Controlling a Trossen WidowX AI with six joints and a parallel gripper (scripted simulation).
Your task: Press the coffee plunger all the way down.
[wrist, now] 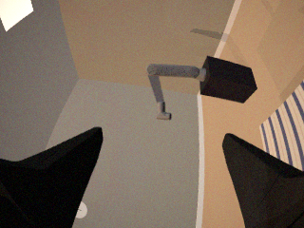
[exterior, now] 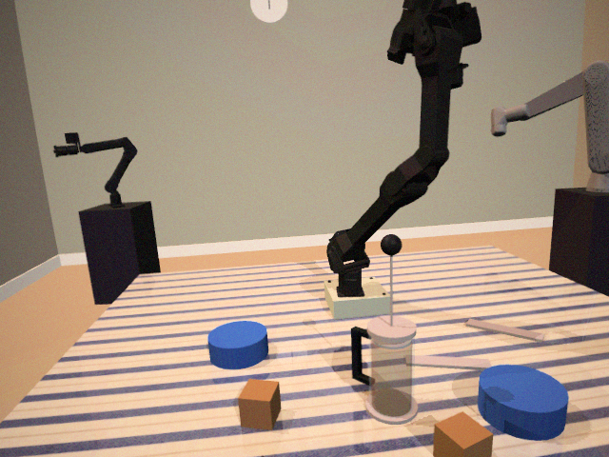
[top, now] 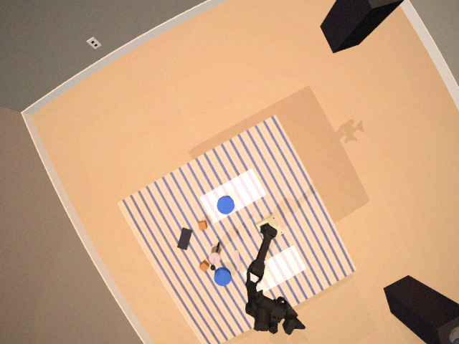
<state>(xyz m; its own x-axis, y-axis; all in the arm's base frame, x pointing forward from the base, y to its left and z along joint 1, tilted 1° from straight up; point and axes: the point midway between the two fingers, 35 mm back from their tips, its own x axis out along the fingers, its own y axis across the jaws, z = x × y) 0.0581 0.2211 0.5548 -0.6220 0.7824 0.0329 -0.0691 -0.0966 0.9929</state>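
Now: gripper tip 330 mm short of the coffee press, 240 mm to the left of it and 470 mm above it. Also, from my gripper tip: dark flat block 510 mm ahead, 390 mm to the right, 600 mm below.
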